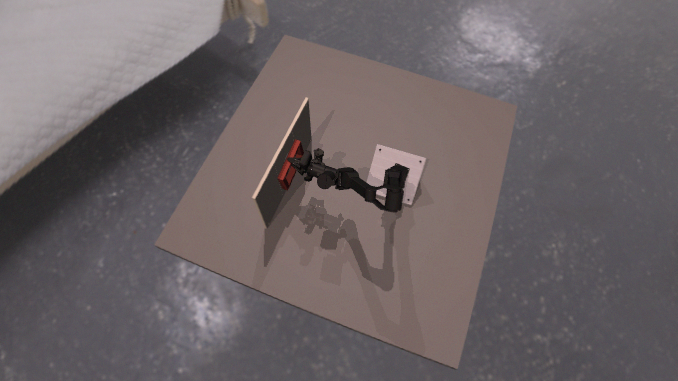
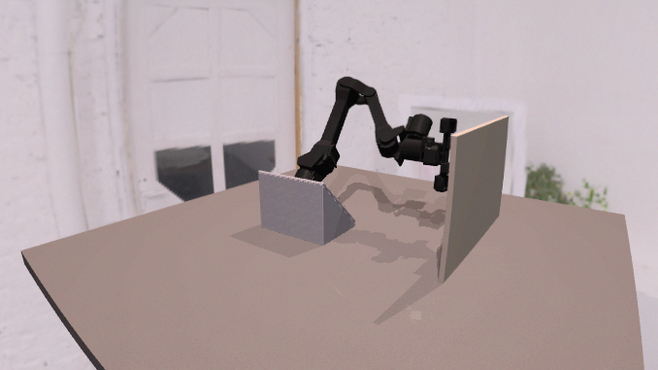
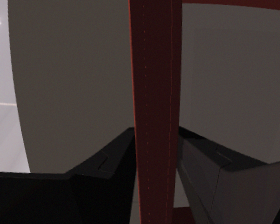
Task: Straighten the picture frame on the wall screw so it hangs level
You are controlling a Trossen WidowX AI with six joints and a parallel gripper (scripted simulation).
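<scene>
Now: gripper tip 50 mm above the red picture frame and 10 mm to the left of it. Round my gripper tip: wall panel: 60 mm below, 10 mm to the right, 10 mm ahead.
</scene>
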